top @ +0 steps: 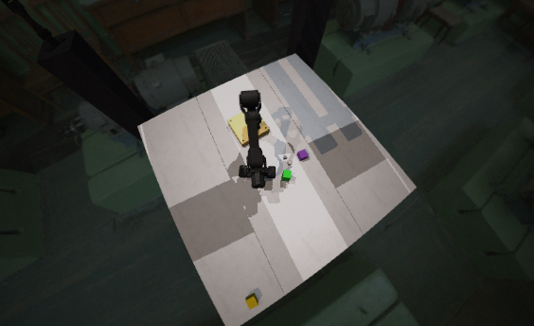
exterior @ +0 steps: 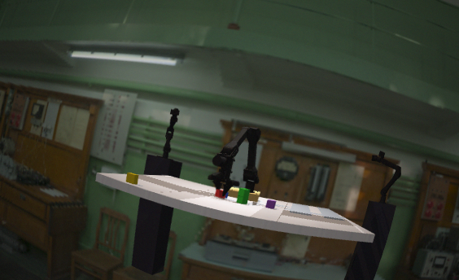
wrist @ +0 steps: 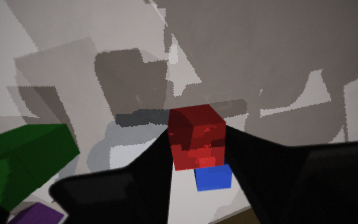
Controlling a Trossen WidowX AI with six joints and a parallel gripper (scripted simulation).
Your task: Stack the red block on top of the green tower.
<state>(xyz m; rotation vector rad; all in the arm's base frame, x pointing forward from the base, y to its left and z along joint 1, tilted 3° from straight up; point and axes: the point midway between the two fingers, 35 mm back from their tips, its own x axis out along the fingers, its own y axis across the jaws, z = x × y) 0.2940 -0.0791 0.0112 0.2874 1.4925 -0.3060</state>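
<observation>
Right now the blue block is 5 cm behind my gripper tip and 1 cm above it. Also, from my gripper tip: purple block 28 cm to the left, 3 cm behind, 1 cm above; then yellow block 57 cm ahead, 23 cm to the right, 1 cm above; then red block 1 cm above.
</observation>
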